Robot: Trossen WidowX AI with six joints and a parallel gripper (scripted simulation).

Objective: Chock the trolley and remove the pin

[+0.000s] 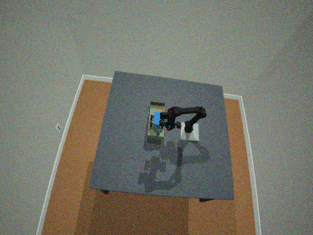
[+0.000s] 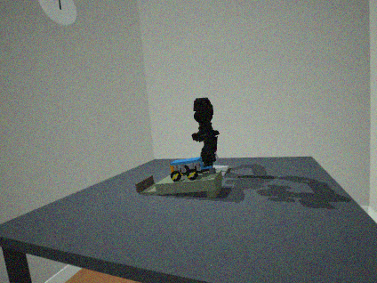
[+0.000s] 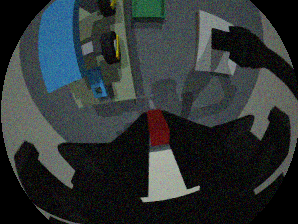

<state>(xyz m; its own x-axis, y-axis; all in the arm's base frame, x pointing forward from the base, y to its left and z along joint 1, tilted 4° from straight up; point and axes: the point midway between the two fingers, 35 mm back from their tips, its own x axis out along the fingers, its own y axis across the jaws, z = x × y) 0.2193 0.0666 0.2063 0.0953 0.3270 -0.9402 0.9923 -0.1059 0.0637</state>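
The green tray lies 200 mm to the right of my gripper tip, 180 mm below it and 40 mm behind it. From my gripper tip the other things lie so: olive ramp 130 mm below, 120 mm to the right, 90 mm ahead; blue trolley 120 mm to the right, 90 mm ahead, 60 mm below; red-headed stop pin right at my gripper tip.
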